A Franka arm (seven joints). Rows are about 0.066 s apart.
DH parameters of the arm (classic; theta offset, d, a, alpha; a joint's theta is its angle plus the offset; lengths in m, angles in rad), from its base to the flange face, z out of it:
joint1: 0 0.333 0 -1.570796
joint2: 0 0 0 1.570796
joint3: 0 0.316 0.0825 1.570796
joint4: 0 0 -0.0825 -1.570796
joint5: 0 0.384 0 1.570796
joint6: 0 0 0.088 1.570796
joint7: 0 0.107 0 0
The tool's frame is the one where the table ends.
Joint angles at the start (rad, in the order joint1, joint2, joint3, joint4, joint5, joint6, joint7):
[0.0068 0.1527 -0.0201 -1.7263 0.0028 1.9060 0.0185]
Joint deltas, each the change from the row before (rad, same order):
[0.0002 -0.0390 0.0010 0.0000 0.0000 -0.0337 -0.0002]
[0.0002 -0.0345 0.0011 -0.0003 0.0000 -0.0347 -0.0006]
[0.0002 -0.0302 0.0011 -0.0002 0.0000 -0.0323 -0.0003]
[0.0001 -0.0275 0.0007 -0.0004 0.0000 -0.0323 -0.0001]
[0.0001 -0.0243 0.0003 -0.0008 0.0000 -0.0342 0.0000]
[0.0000 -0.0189 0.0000 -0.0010 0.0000 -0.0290 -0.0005]
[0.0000 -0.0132 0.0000 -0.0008 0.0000 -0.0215 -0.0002]
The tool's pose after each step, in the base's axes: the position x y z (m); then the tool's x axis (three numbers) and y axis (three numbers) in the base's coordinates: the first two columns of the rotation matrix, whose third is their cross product. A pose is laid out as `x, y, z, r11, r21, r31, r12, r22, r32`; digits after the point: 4 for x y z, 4 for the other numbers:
0.6013, -0.0066, 0.5109, 0.9990, -0.0310, 0.0323, -0.0310, -0.9995, -0.0011
0.5912, -0.0059, 0.5282, 0.9991, -0.0291, 0.0318, -0.0291, -0.9996, -0.0019
0.5817, -0.0051, 0.5428, 0.9992, -0.0275, 0.0295, -0.0274, -0.9996, -0.0024
0.5724, -0.0047, 0.5556, 0.9994, -0.0265, 0.0243, -0.0265, -0.9996, -0.0028
0.5632, -0.0044, 0.5659, 0.9996, -0.0261, 0.0135, -0.0260, -0.9997, -0.0030
0.5555, -0.0044, 0.5734, 0.9997, -0.0255, 0.0024, -0.0255, -0.9997, -0.0032
0.5500, -0.0044, 0.5784, 0.9997, -0.0252, -0.0067, -0.0252, -0.9997, -0.0032

